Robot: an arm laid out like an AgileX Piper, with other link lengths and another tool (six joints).
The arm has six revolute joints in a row. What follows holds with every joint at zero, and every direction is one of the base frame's. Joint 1 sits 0.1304 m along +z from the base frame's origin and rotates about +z. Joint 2 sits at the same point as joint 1 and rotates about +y. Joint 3 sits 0.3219 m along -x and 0.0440 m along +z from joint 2 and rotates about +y. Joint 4 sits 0.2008 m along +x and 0.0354 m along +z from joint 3 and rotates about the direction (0.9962, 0, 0.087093). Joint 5 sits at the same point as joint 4 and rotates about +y. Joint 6 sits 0.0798 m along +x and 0.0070 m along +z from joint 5 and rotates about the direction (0.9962, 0, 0.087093). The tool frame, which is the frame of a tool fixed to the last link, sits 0.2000 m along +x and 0.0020 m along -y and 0.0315 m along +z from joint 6; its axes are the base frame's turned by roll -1.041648, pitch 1.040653 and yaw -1.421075 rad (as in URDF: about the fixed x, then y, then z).
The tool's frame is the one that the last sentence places.
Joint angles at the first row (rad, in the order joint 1, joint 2, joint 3, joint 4, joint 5, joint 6):
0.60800, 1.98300, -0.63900, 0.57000, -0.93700, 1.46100
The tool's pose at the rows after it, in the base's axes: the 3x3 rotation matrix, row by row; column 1 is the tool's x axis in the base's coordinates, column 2 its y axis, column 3 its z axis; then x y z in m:
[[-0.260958, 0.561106, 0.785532], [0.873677, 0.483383, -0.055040], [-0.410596, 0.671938, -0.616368]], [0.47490, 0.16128, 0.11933]
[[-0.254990, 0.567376, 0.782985], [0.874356, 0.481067, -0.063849], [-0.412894, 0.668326, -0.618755]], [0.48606, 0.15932, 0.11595]
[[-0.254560, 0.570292, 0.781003], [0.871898, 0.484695, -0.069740], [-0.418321, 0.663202, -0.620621]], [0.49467, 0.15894, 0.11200]
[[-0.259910, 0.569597, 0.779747], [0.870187, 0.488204, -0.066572], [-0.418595, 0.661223, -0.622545]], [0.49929, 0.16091, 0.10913]
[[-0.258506, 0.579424, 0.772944], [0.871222, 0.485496, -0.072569], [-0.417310, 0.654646, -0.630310]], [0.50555, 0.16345, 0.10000]
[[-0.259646, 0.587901, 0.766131], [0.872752, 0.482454, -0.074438], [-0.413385, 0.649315, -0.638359]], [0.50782, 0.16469, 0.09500]
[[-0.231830, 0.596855, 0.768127], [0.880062, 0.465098, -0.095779], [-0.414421, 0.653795, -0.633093]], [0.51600, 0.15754, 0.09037]
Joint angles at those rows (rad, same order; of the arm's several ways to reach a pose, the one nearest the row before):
0.59200, 1.99500, -0.66397, 0.55399, -0.93402, 1.46102
0.56999, 2.01798, -0.70599, 0.54800, -0.91199, 1.44899
0.55500, 2.04000, -0.73903, 0.54101, -0.89697, 1.43798
0.54798, 2.05401, -0.75800, 0.52997, -0.88801, 1.43802
0.54798, 2.08699, -0.79001, 0.53999, -0.87998, 1.43399
0.54801, 2.10000, -0.80599, 0.54700, -0.86801, 1.43201
0.53600, 2.12901, -0.82900, 0.56199, -0.88301, 1.43101

